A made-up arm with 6 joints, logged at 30 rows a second.
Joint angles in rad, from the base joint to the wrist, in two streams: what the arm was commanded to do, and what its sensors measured. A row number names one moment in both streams.
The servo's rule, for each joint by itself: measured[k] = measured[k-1] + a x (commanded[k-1-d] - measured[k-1]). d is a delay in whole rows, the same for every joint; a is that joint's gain. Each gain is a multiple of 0.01, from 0.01 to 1. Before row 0 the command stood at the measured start. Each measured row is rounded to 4 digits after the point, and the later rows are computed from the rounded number. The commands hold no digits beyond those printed.
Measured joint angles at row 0:
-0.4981 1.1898 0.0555 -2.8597 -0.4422 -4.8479
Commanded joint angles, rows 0 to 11:
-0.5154 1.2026 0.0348 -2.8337 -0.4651 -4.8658
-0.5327 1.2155 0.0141 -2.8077 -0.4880 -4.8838
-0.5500 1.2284 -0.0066 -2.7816 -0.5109 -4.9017
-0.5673 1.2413 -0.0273 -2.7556 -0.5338 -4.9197
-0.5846 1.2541 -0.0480 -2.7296 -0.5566 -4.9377
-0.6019 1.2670 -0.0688 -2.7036 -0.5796 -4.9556
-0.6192 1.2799 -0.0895 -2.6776 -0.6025 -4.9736
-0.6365 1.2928 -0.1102 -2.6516 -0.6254 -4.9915
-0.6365 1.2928 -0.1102 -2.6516 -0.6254 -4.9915
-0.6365 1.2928 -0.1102 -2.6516 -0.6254 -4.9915
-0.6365 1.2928 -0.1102 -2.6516 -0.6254 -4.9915
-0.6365 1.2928 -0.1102 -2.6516 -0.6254 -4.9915
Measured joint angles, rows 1 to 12:
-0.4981 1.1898 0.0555 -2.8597 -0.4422 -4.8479
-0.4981 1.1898 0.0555 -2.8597 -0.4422 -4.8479
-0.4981 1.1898 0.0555 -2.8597 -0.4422 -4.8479
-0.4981 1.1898 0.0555 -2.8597 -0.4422 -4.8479
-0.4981 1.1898 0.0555 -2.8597 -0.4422 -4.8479
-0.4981 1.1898 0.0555 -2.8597 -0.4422 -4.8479
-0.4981 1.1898 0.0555 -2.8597 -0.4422 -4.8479
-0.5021 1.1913 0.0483 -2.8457 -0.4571 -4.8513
-0.5091 1.1942 0.0363 -2.8252 -0.4772 -4.8575
-0.5185 1.1983 0.0213 -2.8017 -0.4991 -4.8659
-0.5297 1.2035 0.0043 -2.7768 -0.5217 -4.8761
-0.5423 1.2096 -0.0140 -2.7513 -0.5444 -4.8878
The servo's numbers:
d 7
a 0.23 0.12 0.35 0.54 0.65 0.19

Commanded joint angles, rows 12 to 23:
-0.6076 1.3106 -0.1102 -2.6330 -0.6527 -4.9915
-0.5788 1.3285 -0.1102 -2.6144 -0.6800 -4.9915
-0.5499 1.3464 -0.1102 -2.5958 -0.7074 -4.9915
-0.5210 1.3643 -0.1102 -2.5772 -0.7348 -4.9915
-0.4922 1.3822 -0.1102 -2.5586 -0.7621 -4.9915
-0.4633 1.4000 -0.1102 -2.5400 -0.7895 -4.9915
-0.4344 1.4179 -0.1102 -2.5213 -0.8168 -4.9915
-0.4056 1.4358 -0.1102 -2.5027 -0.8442 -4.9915
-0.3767 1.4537 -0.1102 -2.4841 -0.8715 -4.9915
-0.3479 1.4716 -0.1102 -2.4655 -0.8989 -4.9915
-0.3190 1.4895 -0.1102 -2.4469 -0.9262 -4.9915
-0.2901 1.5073 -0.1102 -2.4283 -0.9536 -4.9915
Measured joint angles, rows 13 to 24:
-0.5560 1.2165 -0.0332 -2.7255 -0.5673 -4.9007
-0.5705 1.2241 -0.0529 -2.6996 -0.5902 -4.9146
-0.5857 1.2323 -0.0730 -2.6737 -0.6131 -4.9292
-0.5974 1.2396 -0.0860 -2.6618 -0.6211 -4.9410
-0.6064 1.2460 -0.0945 -2.6563 -0.6239 -4.9506
-0.6133 1.2516 -0.1000 -2.6538 -0.6249 -4.9584
-0.6186 1.2565 -0.1036 -2.6526 -0.6252 -4.9647
-0.6161 1.2630 -0.1059 -2.6420 -0.6431 -4.9698
-0.6075 1.2709 -0.1074 -2.6271 -0.6671 -4.9739
-0.5943 1.2800 -0.1084 -2.6102 -0.6933 -4.9772
-0.5774 1.2901 -0.1090 -2.5924 -0.7203 -4.9799
-0.5578 1.3012 -0.1094 -2.5741 -0.7475 -4.9821

